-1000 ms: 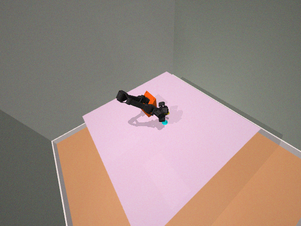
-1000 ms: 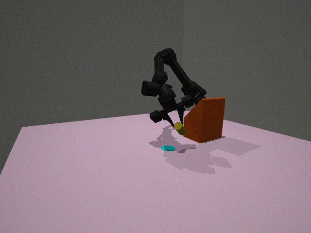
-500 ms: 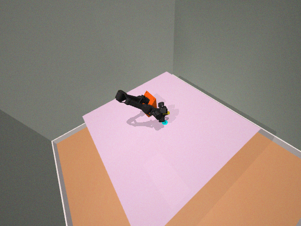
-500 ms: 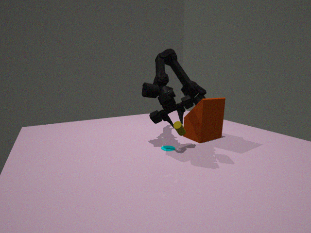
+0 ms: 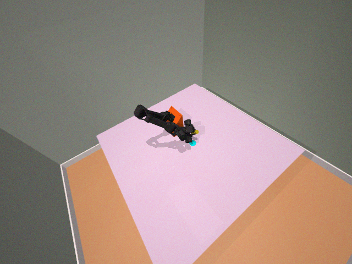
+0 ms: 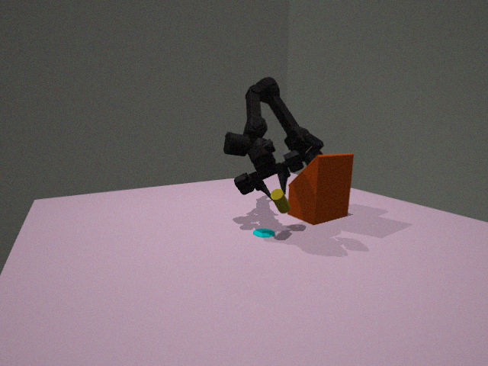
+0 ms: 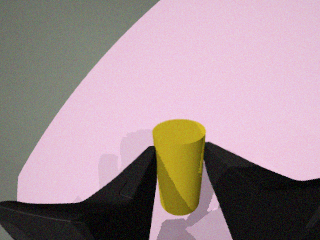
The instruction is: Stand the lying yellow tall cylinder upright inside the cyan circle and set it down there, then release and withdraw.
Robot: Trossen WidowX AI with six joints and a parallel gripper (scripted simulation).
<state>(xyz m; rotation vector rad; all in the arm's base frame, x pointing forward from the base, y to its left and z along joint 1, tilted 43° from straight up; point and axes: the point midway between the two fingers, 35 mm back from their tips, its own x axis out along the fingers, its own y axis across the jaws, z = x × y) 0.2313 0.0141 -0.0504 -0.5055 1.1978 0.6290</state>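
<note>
The cyan circle is 1 cm ahead of my gripper tip, 4 cm to the right of it and 11 cm below it. Round my gripper tip: yellow tall cylinder 1 cm behind, 2 cm below.
</note>
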